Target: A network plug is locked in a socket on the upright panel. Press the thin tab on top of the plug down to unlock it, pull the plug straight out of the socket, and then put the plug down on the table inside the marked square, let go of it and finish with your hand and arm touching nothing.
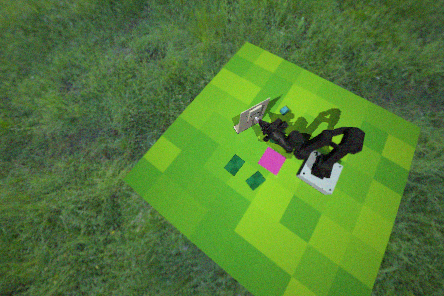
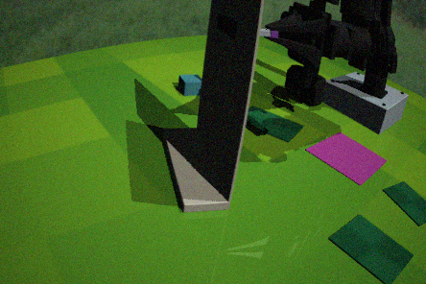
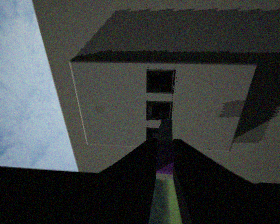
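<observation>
The magenta marked square is 170 mm behind my gripper tip, 100 mm to the left of it and 180 mm below it. From my gripper tip the other things lie so: upright panel 40 mm ahead, 30 mm to the right, 70 mm below.
</observation>
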